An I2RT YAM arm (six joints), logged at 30 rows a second.
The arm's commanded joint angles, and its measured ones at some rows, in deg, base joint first. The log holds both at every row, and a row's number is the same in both.
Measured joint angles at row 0:
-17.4, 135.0, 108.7, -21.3, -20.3, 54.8
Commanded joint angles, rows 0 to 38:
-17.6, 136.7, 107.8, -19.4, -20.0, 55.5
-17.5, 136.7, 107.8, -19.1, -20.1, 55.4
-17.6, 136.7, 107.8, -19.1, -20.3, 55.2
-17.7, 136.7, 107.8, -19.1, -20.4, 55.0
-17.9, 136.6, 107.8, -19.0, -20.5, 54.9
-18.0, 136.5, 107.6, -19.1, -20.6, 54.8
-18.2, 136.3, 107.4, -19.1, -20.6, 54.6
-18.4, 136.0, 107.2, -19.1, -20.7, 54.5
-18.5, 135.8, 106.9, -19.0, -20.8, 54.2
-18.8, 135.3, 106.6, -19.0, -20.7, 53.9
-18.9, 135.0, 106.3, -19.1, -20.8, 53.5
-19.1, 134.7, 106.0, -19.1, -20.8, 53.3
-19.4, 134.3, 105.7, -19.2, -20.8, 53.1
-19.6, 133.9, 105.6, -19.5, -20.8, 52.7
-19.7, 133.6, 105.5, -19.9, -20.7, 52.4
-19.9, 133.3, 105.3, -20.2, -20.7, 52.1
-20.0, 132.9, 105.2, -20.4, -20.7, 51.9
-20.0, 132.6, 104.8, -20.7, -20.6, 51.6
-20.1, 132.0, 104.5, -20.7, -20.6, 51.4
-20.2, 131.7, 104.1, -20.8, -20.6, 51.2
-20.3, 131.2, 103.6, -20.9, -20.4, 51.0
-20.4, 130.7, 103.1, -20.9, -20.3, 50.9
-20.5, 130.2, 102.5, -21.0, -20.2, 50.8
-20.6, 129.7, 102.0, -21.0, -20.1, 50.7
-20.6, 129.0, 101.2, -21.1, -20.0, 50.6
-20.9, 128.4, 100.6, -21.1, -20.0, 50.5
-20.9, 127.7, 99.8, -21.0, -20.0, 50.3
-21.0, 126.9, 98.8, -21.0, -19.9, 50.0
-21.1, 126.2, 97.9, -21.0, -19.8, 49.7
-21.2, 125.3, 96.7, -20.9, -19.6, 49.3
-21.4, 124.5, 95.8, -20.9, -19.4, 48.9
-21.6, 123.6, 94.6, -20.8, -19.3, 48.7
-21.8, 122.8, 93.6, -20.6, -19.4, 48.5
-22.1, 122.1, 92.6, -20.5, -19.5, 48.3
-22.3, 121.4, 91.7, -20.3, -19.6, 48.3
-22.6, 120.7, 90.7, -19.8, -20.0, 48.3
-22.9, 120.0, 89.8, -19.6, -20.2, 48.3
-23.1, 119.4, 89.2, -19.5, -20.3, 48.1
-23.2, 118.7, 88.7, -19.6, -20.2, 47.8
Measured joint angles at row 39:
-22.3, 122.2, 89.9, -18.5, -21.2, 48.9
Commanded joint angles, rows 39 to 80:
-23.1, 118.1, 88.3, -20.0, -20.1, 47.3
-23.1, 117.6, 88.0, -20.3, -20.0, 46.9
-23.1, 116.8, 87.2, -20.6, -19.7, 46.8
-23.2, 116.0, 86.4, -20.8, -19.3, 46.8
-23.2, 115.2, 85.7, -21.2, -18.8, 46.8
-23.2, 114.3, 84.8, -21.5, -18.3, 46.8
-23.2, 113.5, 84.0, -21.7, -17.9, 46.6
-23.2, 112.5, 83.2, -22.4, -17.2, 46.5
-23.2, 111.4, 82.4, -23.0, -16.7, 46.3
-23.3, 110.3, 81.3, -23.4, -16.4, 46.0
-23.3, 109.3, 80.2, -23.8, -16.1, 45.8
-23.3, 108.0, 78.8, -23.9, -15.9, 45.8
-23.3, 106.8, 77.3, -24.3, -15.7, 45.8
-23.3, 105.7, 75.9, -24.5, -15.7, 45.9
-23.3, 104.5, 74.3, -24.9, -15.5, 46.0
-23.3, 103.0, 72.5, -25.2, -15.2, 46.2
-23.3, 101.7, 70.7, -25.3, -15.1, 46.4
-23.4, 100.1, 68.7, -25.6, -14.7, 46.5
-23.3, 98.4, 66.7, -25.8, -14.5, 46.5
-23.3, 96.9, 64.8, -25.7, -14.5, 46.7
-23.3, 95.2, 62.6, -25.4, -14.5, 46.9
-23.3, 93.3, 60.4, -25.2, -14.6, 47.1
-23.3, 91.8, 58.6, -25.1, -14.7, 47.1
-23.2, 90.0, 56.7, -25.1, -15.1, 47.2
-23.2, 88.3, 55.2, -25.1, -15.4, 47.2
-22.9, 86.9, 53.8, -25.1, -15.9, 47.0
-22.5, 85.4, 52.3, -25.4, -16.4, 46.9
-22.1, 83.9, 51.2, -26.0, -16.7, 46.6
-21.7, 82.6, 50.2, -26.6, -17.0, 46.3
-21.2, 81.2, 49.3, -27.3, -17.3, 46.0
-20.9, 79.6, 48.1, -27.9, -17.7, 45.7
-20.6, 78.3, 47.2, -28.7, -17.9, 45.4
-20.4, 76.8, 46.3, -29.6, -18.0, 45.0
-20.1, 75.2, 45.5, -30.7, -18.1, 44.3
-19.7, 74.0, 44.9, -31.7, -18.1, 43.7
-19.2, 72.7, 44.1, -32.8, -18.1, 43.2
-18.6, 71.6, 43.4, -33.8, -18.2, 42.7
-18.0, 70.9, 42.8, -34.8, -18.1, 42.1
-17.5, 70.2, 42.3, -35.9, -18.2, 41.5
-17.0, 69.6, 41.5, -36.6, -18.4, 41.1
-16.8, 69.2, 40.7, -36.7, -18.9, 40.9
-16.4, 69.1, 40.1, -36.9, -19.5, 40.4
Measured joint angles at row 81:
-17.3, 70.2, 41.6, -32.8, -18.3, 42.8
